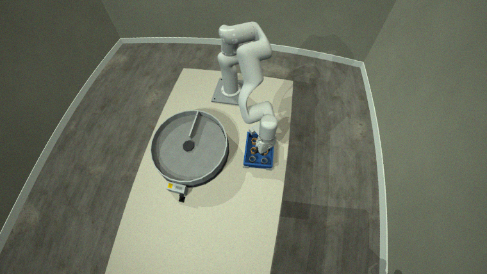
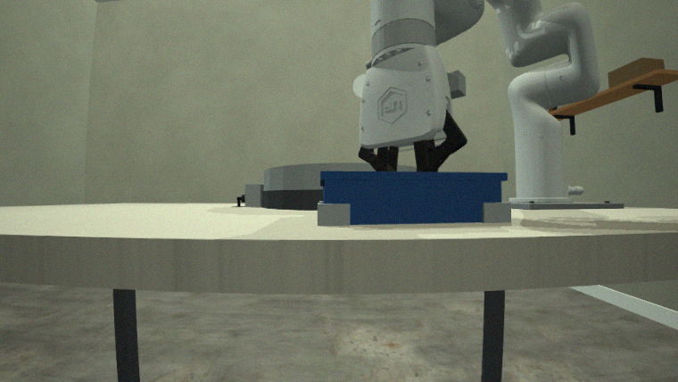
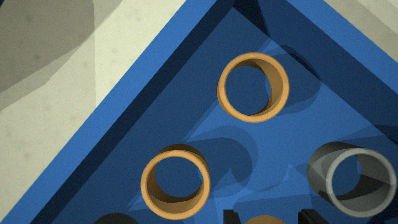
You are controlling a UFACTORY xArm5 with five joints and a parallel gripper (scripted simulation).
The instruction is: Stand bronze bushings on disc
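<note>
Now: the blue crate 3 cm to the right of my hand, 1 cm below it and 1 cm ahead of it. From my hand the other things lie so: grey turntable disc: 40 cm to the right, 8 cm ahead, 2 cm above.
</note>
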